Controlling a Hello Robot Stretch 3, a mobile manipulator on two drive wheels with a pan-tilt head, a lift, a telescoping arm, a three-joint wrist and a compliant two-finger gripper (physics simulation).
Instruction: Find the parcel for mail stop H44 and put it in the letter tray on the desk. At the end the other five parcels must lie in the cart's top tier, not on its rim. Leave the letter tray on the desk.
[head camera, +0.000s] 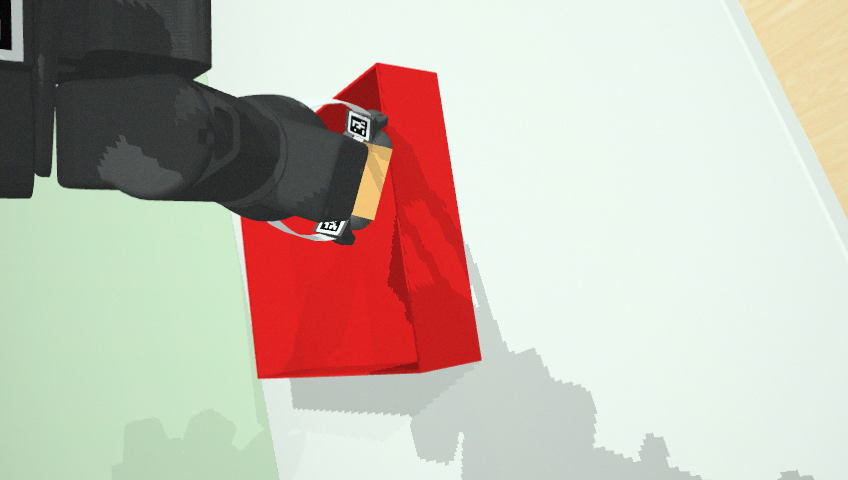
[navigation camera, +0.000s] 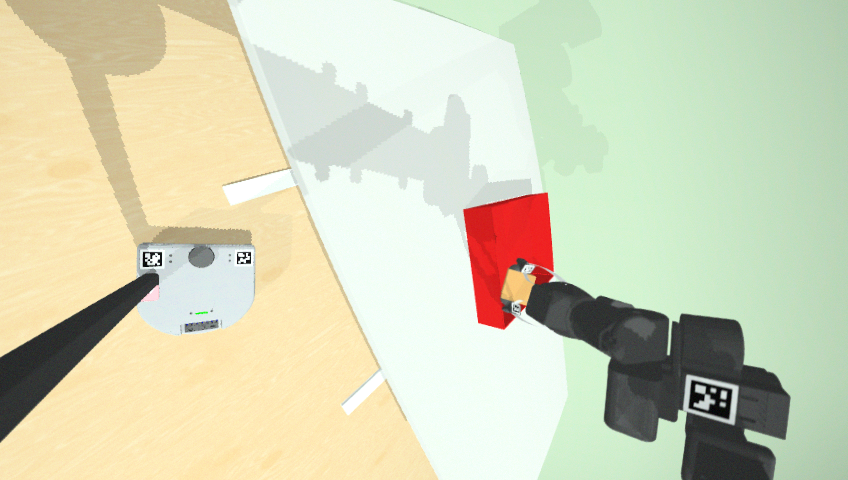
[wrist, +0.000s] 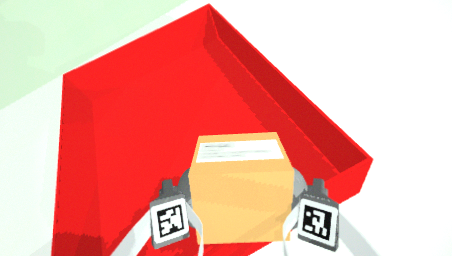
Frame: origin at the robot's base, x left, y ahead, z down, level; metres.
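Seen in the pictures: gripper, fingertip midpoint: (head camera: 363, 179) (navigation camera: 511, 283) (wrist: 241, 185); robot's base at its link origin: (navigation camera: 201, 256).
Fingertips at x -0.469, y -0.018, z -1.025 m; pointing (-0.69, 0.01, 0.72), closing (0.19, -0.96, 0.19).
Offsets run from my fingertips to a thing's top centre. Level surfaces: height alone.
My gripper (head camera: 370, 180) (navigation camera: 515, 286) (wrist: 241, 185) is shut on a tan box-shaped parcel @(dx +0.006, dy -0.001, dz -0.055 m) (head camera: 374, 184) (navigation camera: 518, 289) (wrist: 242, 210). The parcel has a white label on its far face in the wrist view; its print is too blurred to read. The red letter tray @(dx -0.130, dy +0.068, dz +0.011 m) (head camera: 440, 237) (navigation camera: 523, 231) (wrist: 145, 115) stands on the white desk @(dz +0.074 m) (head camera: 624, 178) (navigation camera: 386, 237) (wrist: 410, 75). The parcel is over the tray's opening, close to one long wall; its exact height above the tray floor is hard to tell. The cart and the other parcels do not show.
The tray is near the desk's edge beside the green area (head camera: 119, 297) (navigation camera: 714, 178) (wrist: 30, 50). My base (navigation camera: 196, 291) is on the wood-patterned floor @(dz +1.025 m) (navigation camera: 267, 416) beyond the opposite desk edge. Two white desk legs (navigation camera: 258, 185) (navigation camera: 363, 392) stick out there.
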